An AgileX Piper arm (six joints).
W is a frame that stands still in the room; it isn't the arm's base.
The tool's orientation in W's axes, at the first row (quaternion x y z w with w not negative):
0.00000, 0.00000, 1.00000, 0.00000
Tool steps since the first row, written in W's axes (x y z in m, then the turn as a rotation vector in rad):
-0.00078, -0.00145, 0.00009, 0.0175, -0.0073, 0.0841
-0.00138, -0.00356, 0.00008, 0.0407, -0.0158, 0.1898
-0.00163, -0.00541, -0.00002, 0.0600, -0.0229, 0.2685
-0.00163, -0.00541, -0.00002, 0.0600, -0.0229, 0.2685
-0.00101, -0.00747, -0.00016, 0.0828, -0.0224, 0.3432
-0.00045, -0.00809, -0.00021, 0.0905, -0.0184, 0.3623
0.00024, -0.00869, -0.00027, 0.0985, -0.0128, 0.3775
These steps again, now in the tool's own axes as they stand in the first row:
0.00078, 0.00145, 0.00009, -0.0175, 0.0073, 0.0841
0.00138, 0.00356, 0.00008, -0.0407, 0.0158, 0.1898
0.00163, 0.00541, -0.00002, -0.0600, 0.0229, 0.2685
0.00163, 0.00541, -0.00002, -0.0600, 0.0229, 0.2685
0.00101, 0.00747, -0.00016, -0.0828, 0.0224, 0.3432
0.00045, 0.00809, -0.00021, -0.0905, 0.0184, 0.3623
-0.00024, 0.00869, -0.00027, -0.0985, 0.0128, 0.3775

